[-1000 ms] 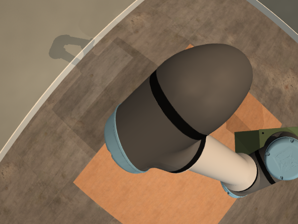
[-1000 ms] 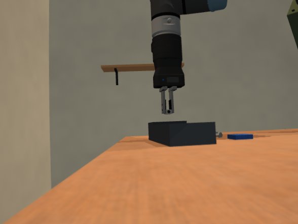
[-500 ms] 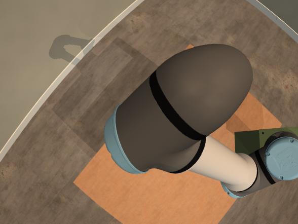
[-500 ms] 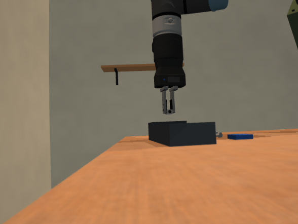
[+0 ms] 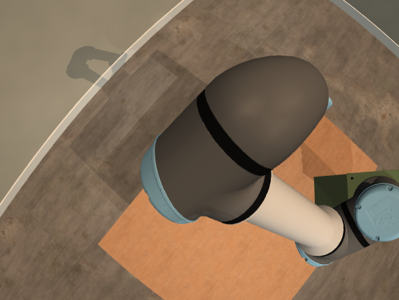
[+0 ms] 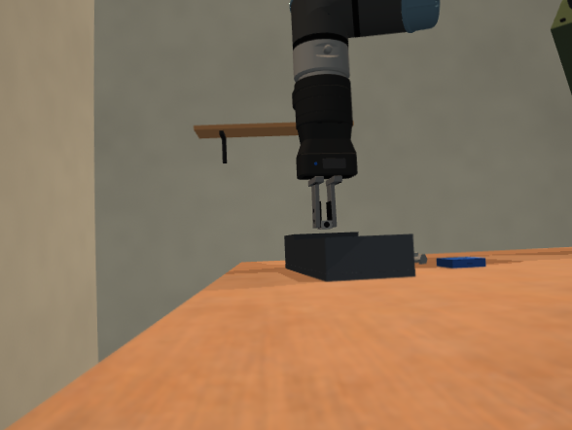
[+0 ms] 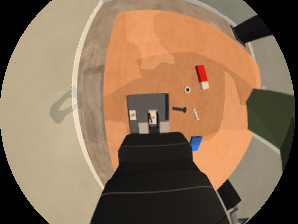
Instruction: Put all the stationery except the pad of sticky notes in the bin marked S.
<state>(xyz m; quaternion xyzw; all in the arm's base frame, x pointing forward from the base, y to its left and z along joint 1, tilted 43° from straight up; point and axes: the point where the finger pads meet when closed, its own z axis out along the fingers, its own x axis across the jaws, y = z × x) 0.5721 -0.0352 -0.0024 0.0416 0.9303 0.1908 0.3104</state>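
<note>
Right now my hand is 140 mm past the white eraser, 90 mm to the left of it and 70 mm above it. From my hand the other things lie so: dark bin (80 mm to the left, 50 mm below); then black screw (80 mm behind, 70 mm below); then white clip-like piece (10 mm below).
</note>
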